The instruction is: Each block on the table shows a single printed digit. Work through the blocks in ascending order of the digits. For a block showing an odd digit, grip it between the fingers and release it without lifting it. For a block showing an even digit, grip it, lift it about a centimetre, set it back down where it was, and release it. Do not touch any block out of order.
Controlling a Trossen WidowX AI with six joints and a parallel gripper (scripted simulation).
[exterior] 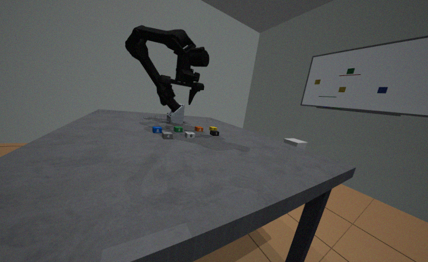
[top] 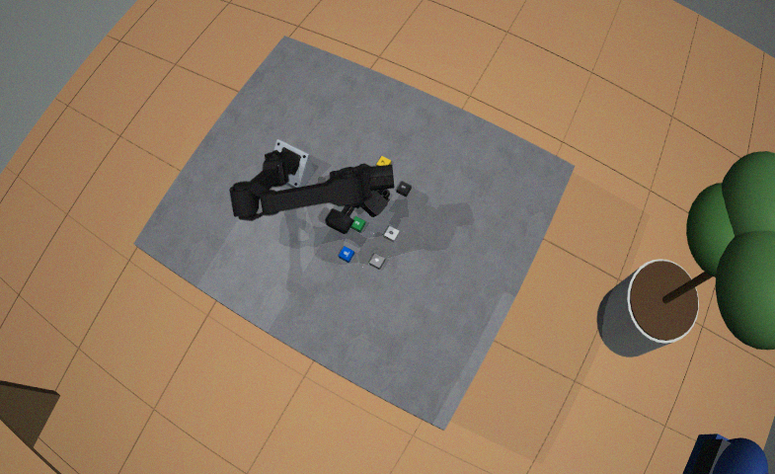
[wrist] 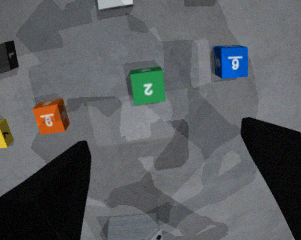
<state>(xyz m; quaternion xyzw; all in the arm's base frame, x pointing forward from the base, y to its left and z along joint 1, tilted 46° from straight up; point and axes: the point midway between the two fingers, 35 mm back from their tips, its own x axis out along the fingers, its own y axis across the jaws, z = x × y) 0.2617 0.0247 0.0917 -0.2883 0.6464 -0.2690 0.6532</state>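
Now: the white block marked 0 120 mm below my gripper tip, 90 mm ahead of it and 20 mm to the left of it. From my gripper tip the other things lie so: green block marked 2 (120 mm below); then orange block (120 mm below, 110 mm to the left, 30 mm behind); then blue block (120 mm below, 90 mm to the right, 10 mm ahead).
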